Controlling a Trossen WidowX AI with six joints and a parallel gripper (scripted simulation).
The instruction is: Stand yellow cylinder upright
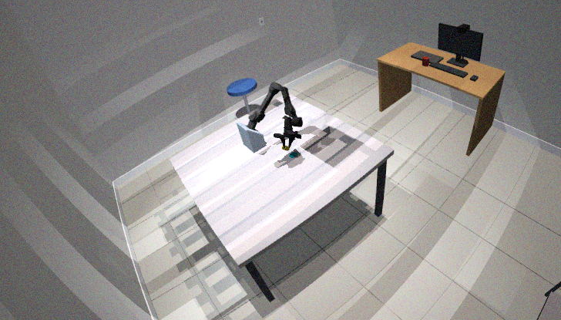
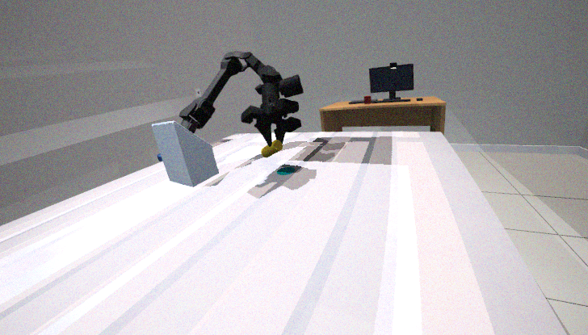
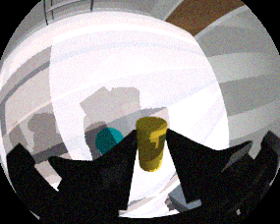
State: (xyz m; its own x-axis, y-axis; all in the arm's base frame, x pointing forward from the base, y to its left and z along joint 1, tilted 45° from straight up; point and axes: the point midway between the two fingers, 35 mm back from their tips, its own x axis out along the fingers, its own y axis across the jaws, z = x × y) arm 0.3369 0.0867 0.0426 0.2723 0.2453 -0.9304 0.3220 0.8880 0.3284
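Right now the cyan circle is 10 mm behind my gripper tip, 50 mm to the left of it and 100 mm below it. The rest, counted from my gripper tip: yellow tall cylinder: 20 mm behind, 10 mm below.
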